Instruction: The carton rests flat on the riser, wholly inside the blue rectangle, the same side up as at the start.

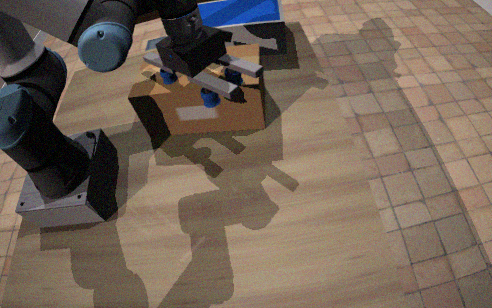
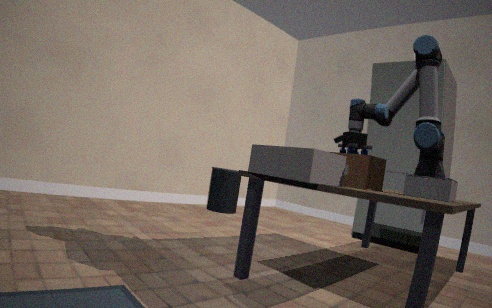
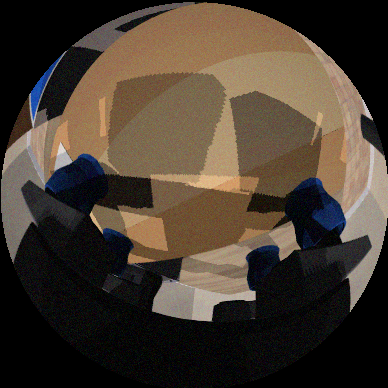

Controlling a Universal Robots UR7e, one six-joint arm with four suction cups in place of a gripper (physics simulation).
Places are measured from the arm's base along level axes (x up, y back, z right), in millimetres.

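Pixels of known places: hand at its tool point: [image 3: 195, 222]; arm's base at its link origin: [image 1: 63, 170] [image 2: 429, 178] [image 3: 139, 273].
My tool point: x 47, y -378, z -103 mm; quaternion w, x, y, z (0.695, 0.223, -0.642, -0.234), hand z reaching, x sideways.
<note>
For each thing: its top centre in the pictures, then the offset to it from my tool point. Level surfaces: height alone.
- brown carton at its top centre: [image 3: 116, 196] [image 1: 193, 68] [image 2: 351, 155] dy +14, dx +7, dz -53 mm
- wooden table at its surface level: dx -141 mm
- grey riser at its top centre: [image 1: 225, 11] [image 2: 297, 150] dy -105, dx -21, dz -358 mm
- blue rectangle at its top centre: [image 1: 225, 11] dy -105, dx -21, dz -358 mm
The brown carton [image 1: 223, 113] [image 2: 364, 171] [image 3: 202, 43], with a grey label on top, stands on the wooden table [image 1: 312, 220] in front of the grey riser [image 1: 257, 35] [image 2: 281, 162]. The blue rectangle [image 1: 238, 12] [image 3: 39, 88] lies on top of the riser, beyond the carton. My suction gripper [image 1: 202, 80] [image 2: 353, 150] [image 3: 191, 216] sits on the carton's top with its blue cups against the cardboard. The carton's underside is hidden, so I cannot tell whether it is off the table.
A black box [image 1: 104, 174] stands at the table's left edge. A dark cylindrical bin [image 2: 223, 189] hangs at the table's far end. The tiled floor [image 1: 367, 76] lies beyond the table's right edge.
</note>
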